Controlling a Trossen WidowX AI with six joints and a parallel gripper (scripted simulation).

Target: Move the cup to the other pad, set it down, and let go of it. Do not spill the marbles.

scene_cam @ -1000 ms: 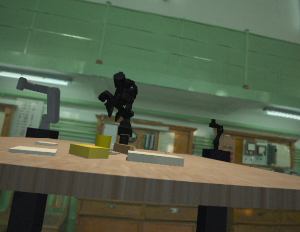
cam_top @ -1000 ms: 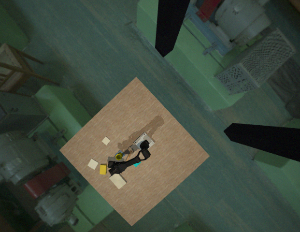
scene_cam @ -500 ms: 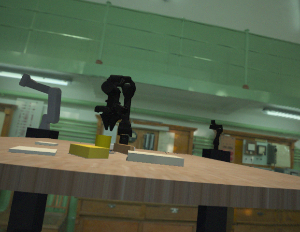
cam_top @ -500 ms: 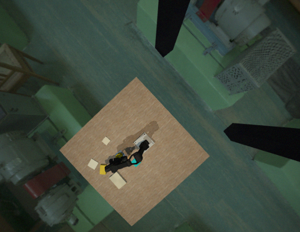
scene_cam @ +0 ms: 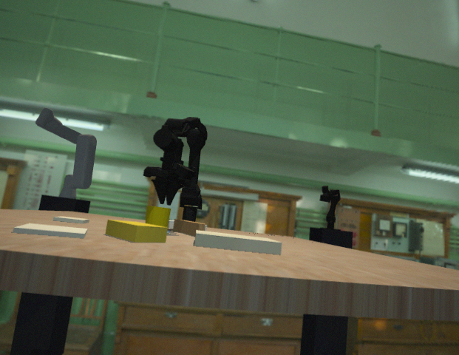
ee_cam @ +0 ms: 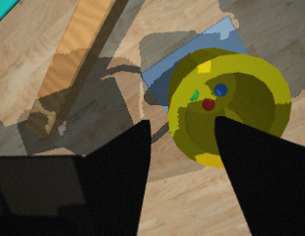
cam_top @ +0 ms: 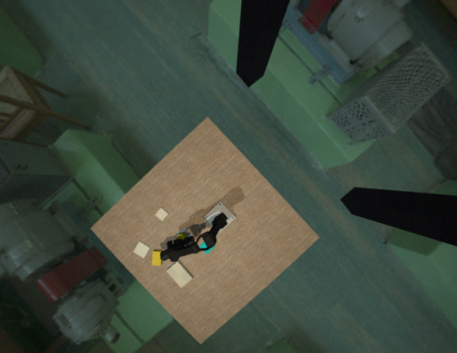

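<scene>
My gripper tip is 2 cm short of the yellow cup, 1 cm to the left of it and 5 cm above it. The rest, counted from my gripper tip: cyan pad (7 cm behind, 17 cm to the left, 9 cm below); then wooden bar (2 cm behind, 8 cm to the left, 7 cm below); then blue pad (2 cm ahead, 2 cm to the right, 9 cm below).
</scene>
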